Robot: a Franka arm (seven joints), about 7 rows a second.
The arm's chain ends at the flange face. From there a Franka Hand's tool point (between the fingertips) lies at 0.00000 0.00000 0.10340 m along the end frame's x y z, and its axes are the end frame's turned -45 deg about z.
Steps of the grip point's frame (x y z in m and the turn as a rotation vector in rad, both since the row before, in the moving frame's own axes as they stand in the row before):
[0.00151, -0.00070, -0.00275, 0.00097, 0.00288, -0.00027]
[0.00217, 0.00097, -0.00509, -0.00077, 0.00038, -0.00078]
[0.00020, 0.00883, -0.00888, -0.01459, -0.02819, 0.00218]
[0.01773, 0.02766, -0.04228, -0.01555, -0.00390, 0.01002]
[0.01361, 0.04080, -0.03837, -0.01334, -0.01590, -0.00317]
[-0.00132, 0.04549, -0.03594, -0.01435, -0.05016, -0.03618]
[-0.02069, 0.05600, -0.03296, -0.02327, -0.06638, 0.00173]
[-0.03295, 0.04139, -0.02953, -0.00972, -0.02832, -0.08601]
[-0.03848, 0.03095, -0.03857, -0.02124, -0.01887, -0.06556]
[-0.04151, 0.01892, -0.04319, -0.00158, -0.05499, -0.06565]
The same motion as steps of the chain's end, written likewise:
[0.00043, -0.00128, -0.00275, 0.00272, 0.00135, -0.00027]
[0.00214, -0.00088, -0.00509, -0.00028, 0.00081, -0.00078]
[0.00738, 0.00298, -0.00883, -0.03025, -0.00962, 0.00218]
[0.03125, 0.00560, -0.04227, -0.01375, 0.00824, 0.01002]
[0.03866, 0.01709, -0.03835, -0.02068, -0.00181, -0.00317]
[0.03376, 0.02834, -0.03580, -0.04562, -0.02532, -0.03618]
[0.02812, 0.04768, -0.03270, -0.06339, -0.03048, 0.00173]
[0.00721, 0.04973, -0.02948, -0.02690, -0.01315, -0.08601]
[-0.00559, 0.04617, -0.03853, -0.02836, 0.00168, -0.06556]
[-0.01221, 0.03847, -0.04303, -0.04000, -0.03777, -0.06565]

